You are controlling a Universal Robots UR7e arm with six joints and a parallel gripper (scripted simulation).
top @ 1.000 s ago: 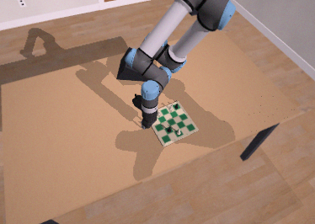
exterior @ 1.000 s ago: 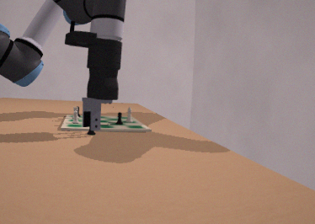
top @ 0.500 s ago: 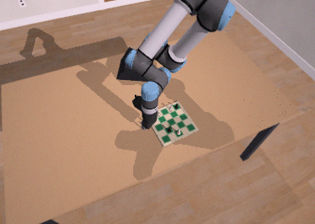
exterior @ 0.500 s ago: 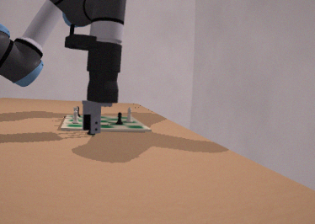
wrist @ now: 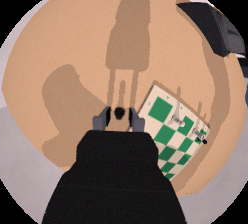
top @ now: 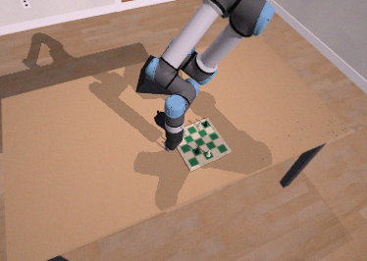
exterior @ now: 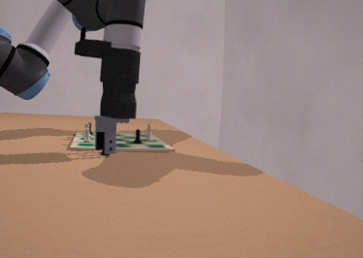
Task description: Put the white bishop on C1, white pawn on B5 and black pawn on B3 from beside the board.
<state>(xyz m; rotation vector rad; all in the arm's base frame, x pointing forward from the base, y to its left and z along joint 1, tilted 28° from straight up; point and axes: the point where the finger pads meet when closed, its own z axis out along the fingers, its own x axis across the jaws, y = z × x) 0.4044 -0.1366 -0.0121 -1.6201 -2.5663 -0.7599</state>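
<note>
The chessboard is 30 mm ahead of my hand, 140 mm to the left of it and 20 mm below it. The rest, counted from my hand: white pawn 40 mm behind, 100 mm to the left.
</note>
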